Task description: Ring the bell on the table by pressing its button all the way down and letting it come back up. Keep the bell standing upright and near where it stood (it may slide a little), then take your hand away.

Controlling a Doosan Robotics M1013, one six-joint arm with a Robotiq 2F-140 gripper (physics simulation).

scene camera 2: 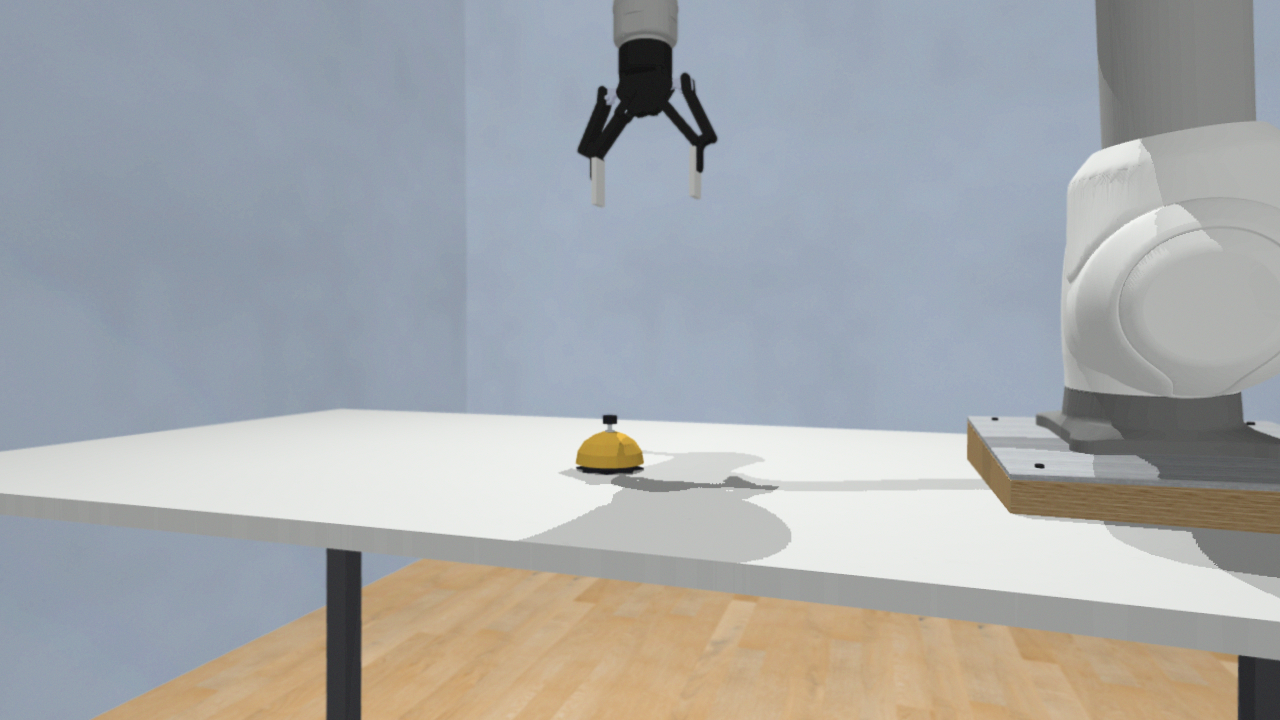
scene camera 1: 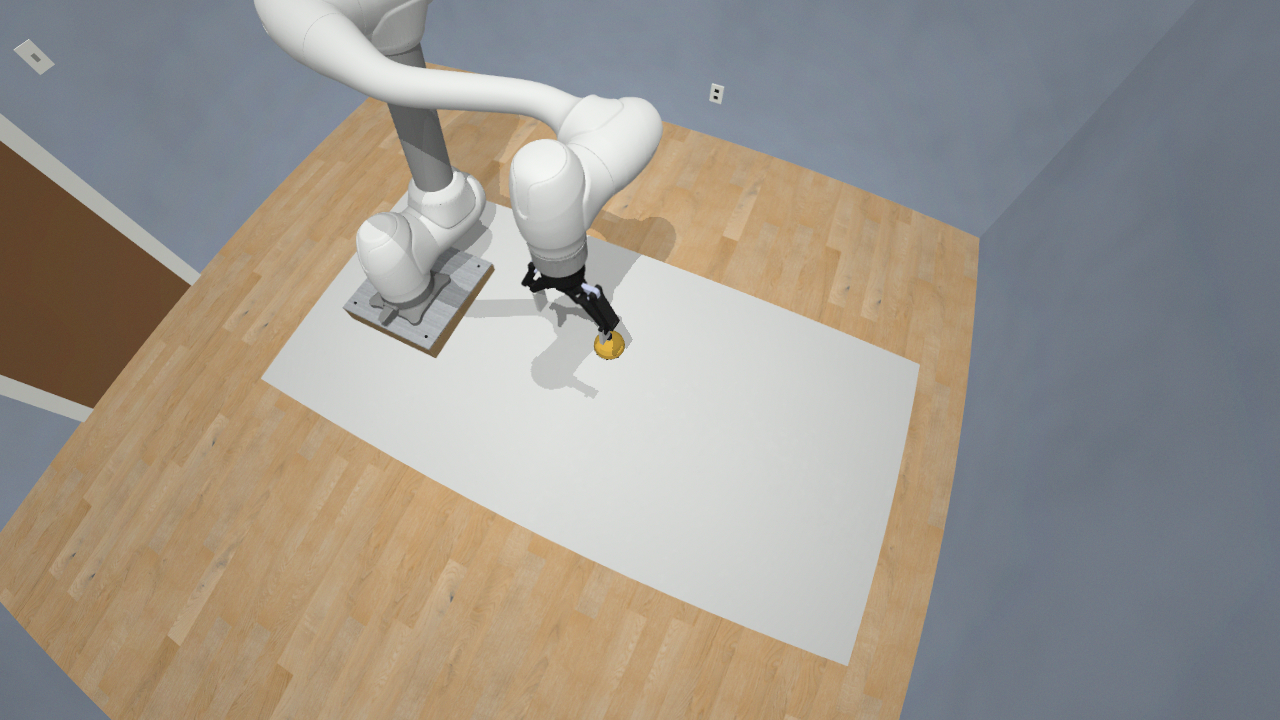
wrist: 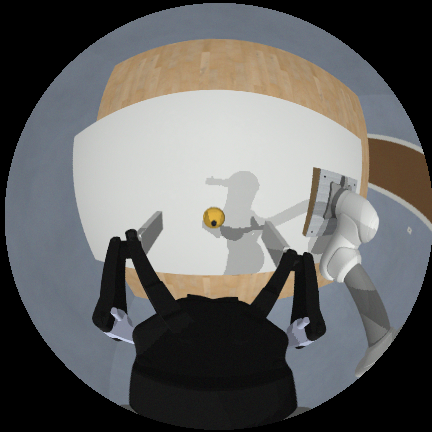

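Observation:
A yellow domed bell stands upright on the white table. Its small black button stands up on a short stem above the dome. My gripper is wide open and empty, pointing down high above the table. In scene camera 2 it hangs well above the bell and a little to its right. In the wrist view the bell shows between the two fingers, slightly beyond their tips. In scene camera 1 a finger partly covers the bell's top.
The arm's base stands on a wooden mounting block on the same table, to the right of the bell in scene camera 2. The arm's shadow falls on the table beside the bell. Blue-grey walls stand around the table.

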